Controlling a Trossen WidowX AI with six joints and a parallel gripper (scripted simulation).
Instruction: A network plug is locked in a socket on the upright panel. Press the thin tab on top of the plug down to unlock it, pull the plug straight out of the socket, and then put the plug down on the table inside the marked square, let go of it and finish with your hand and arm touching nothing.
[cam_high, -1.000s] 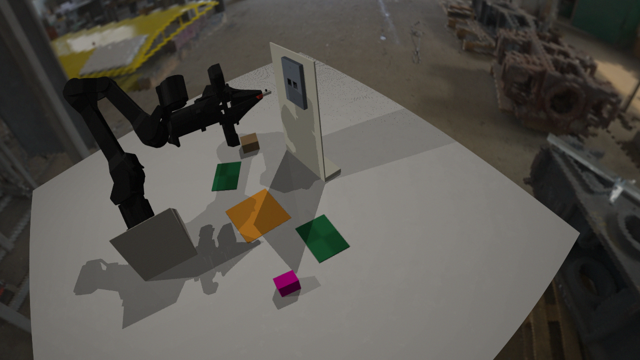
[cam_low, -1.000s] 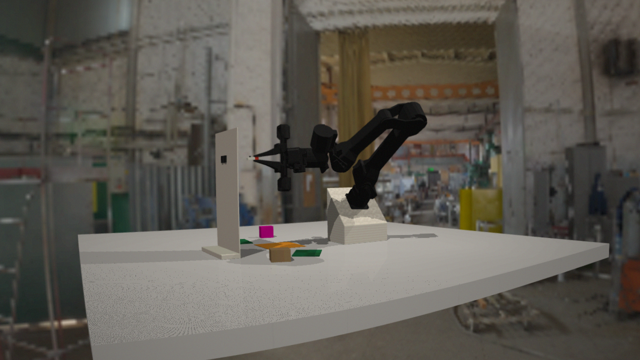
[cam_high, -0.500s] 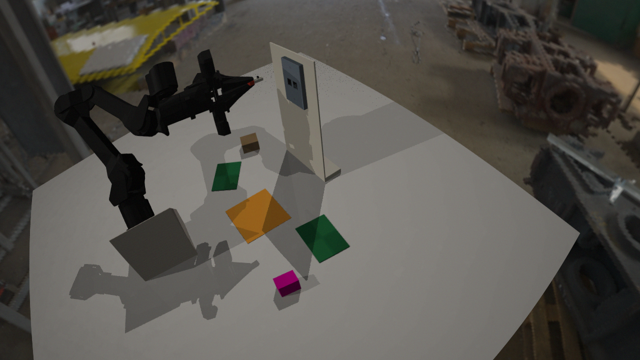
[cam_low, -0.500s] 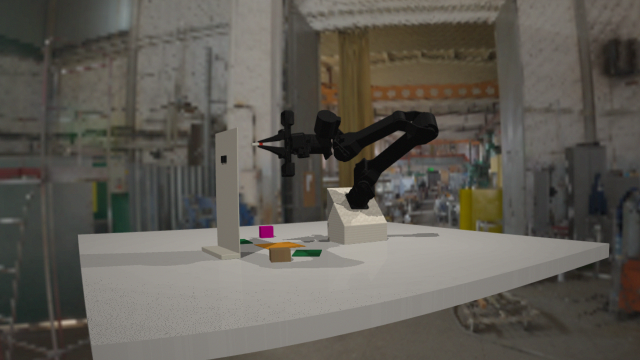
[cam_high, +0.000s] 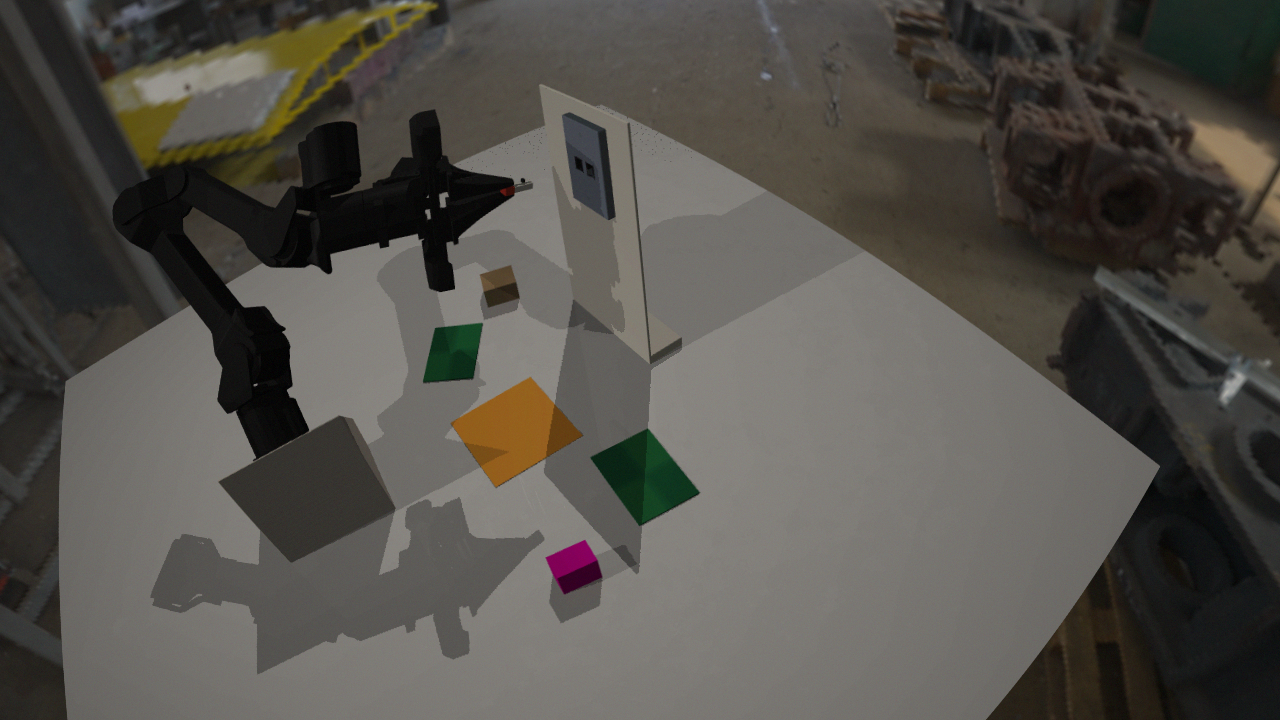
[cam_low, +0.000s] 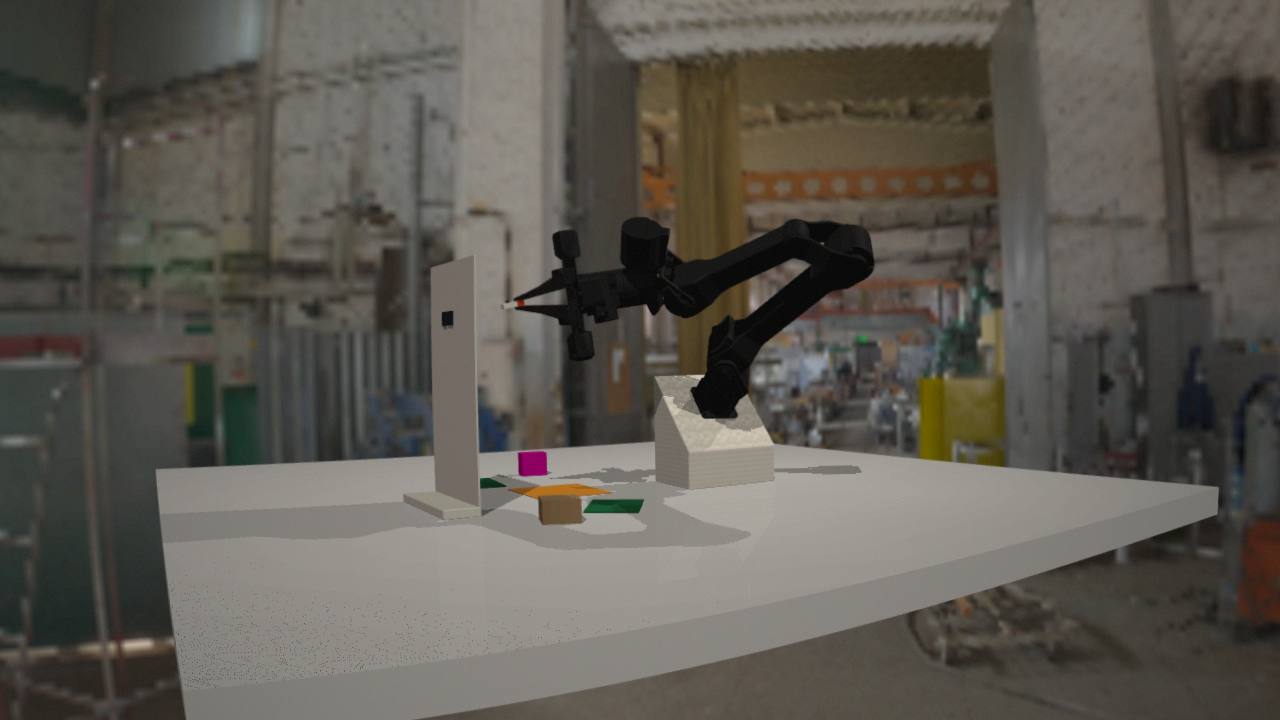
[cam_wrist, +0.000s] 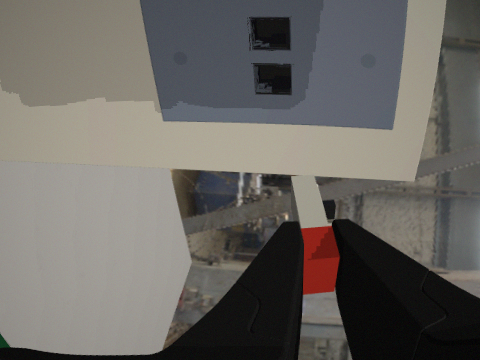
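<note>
My gripper tip is now 28 cm above the orange marked square, 8 cm past it and 5 cm to the left of it. The rest, counted from my gripper tip: brown cube (27 cm below, 19 cm to the left, 1 cm ahead); upright panel (13 cm below, 11 cm ahead, 3 cm to the left); network plug (right at my gripper tip).
</note>
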